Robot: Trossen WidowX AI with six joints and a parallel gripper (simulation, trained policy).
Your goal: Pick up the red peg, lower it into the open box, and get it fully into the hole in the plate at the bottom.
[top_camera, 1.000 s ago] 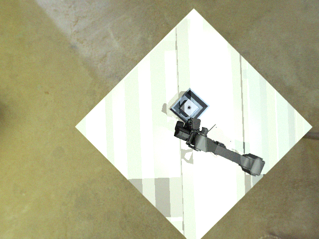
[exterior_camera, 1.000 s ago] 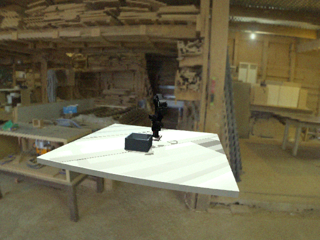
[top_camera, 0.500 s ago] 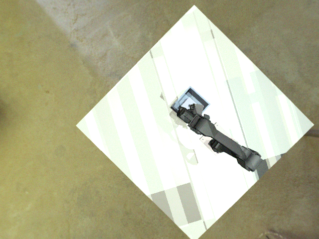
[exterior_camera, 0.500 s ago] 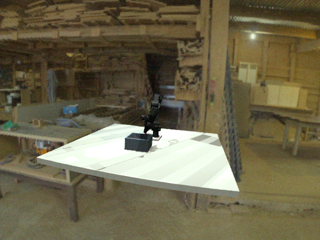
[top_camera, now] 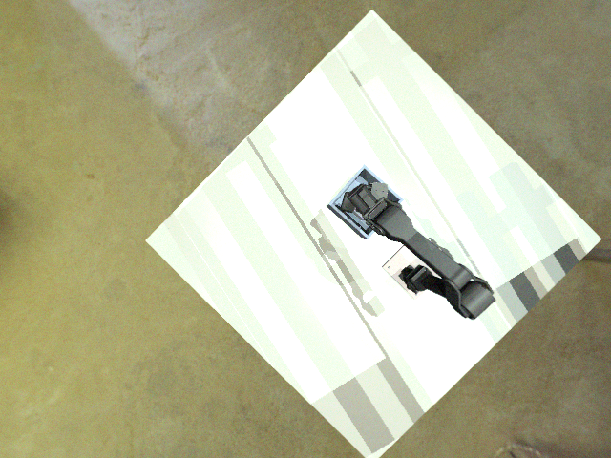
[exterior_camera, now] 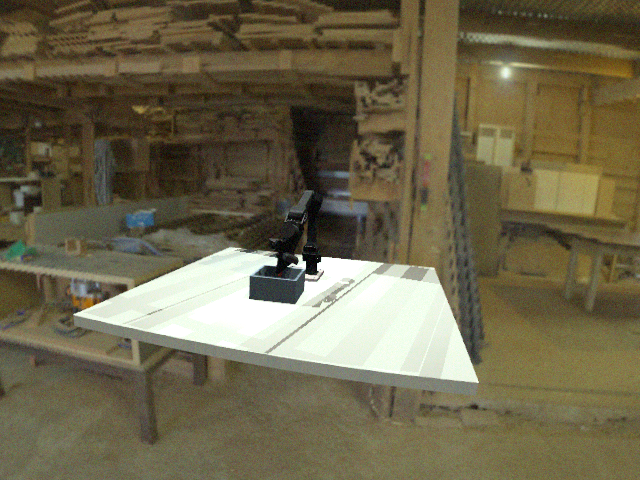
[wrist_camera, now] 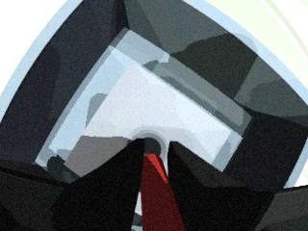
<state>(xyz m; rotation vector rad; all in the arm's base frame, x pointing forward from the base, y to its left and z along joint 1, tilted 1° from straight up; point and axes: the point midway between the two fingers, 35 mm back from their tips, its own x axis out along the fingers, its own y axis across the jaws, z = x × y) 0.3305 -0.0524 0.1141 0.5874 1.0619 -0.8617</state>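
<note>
The red peg lies 3 cm above my gripper tip, 2 cm to the left of it and 1 cm behind it. Round my gripper tip: dark box (7 cm below, 1 cm to the left).
</note>
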